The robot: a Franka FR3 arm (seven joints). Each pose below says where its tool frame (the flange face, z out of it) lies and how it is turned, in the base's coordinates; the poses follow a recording.
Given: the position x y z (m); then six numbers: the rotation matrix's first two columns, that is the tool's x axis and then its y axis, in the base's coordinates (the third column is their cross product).
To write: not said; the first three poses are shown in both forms.
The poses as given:
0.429, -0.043, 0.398, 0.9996, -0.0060, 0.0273, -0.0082, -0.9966, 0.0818
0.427, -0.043, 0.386, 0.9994, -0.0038, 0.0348, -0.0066, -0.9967, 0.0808
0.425, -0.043, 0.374, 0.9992, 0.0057, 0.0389, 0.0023, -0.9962, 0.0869
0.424, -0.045, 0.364, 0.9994, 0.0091, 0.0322, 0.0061, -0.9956, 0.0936
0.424, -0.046, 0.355, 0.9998, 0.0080, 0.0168, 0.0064, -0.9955, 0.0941
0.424, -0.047, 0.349, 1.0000, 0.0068, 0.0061, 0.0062, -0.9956, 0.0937
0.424, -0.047, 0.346, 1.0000, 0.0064, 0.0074, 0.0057, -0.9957, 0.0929
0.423, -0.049, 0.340, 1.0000, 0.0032, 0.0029, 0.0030, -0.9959, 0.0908
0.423, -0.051, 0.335, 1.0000, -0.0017, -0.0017, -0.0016, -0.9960, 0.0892
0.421, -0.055, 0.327, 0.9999, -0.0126, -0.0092, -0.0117, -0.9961, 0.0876
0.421, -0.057, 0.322, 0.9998, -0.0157, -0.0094, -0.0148, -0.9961, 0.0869
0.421, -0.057, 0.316, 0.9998, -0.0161, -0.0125, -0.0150, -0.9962, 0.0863
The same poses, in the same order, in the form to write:
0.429, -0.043, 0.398, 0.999, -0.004, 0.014, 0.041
0.427, -0.043, 0.386, 0.999, -0.003, 0.017, 0.040
0.425, -0.043, 0.374, 0.999, 0.002, 0.020, 0.043
0.424, -0.045, 0.364, 0.999, 0.004, 0.016, 0.047
0.424, -0.046, 0.355, 0.999, 0.004, 0.009, 0.047
0.424, -0.047, 0.349, 0.999, 0.003, 0.003, 0.047
0.424, -0.047, 0.346, 0.999, 0.003, 0.004, 0.046
0.423, -0.049, 0.340, 0.999, 0.002, 0.002, 0.045
0.423, -0.051, 0.335, 0.999, -0.001, -0.001, 0.045
0.421, -0.055, 0.327, 0.999, -0.006, -0.005, 0.044
0.421, -0.057, 0.322, 0.999, -0.008, -0.005, 0.043
0.421, -0.057, 0.316, 0.999, -0.008, -0.007, 0.043

